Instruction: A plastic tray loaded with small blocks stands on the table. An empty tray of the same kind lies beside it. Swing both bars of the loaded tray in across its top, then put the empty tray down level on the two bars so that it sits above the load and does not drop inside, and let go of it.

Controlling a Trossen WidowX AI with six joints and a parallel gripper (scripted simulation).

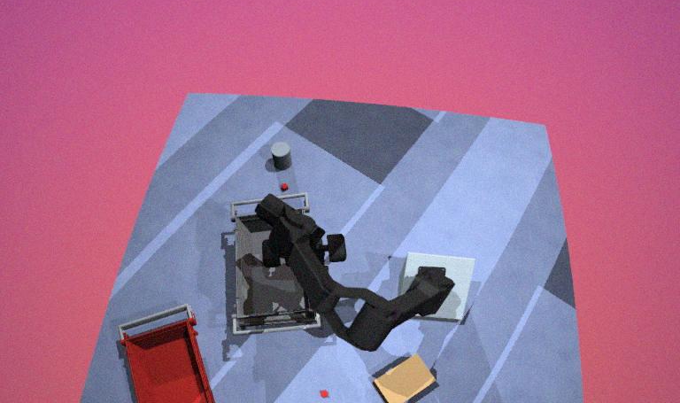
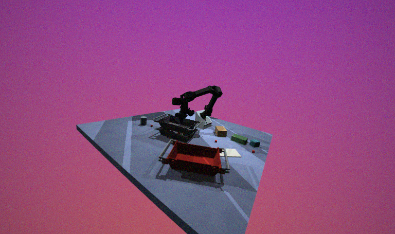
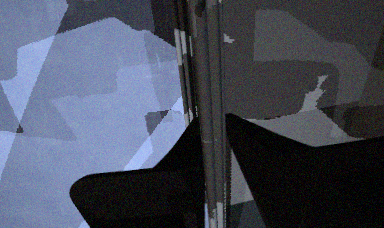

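Right now the grey tray is 7 cm ahead of my gripper tip, 3 cm above it and 2 cm to the left of it. Also, from my gripper tip: green box 44 cm to the left, 25 cm behind, 7 cm below; tan box 26 cm to the left, 26 cm behind, 6 cm below; flat tan sheet 44 cm to the left, 8 cm below, 1 cm ahead.
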